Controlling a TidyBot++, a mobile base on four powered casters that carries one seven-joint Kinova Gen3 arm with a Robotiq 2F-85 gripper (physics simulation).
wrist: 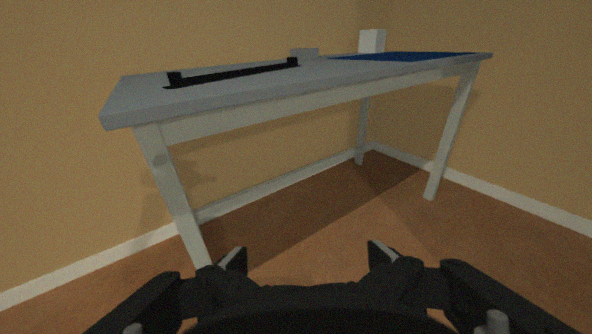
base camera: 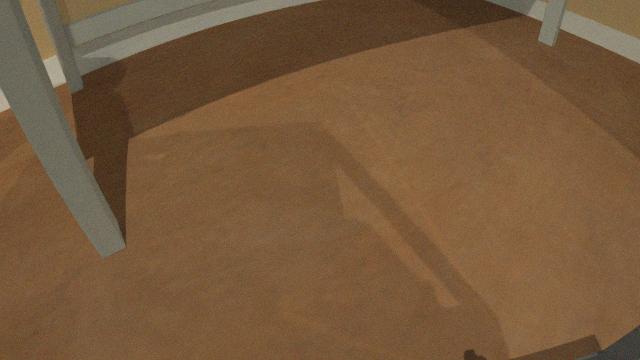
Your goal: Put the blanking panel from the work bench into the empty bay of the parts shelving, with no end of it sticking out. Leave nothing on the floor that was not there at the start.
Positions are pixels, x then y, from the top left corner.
Scene:
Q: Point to a work bench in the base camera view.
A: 37,108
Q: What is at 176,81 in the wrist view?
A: A blanking panel.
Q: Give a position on a blue mat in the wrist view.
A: At 389,56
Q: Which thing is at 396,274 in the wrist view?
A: The gripper.

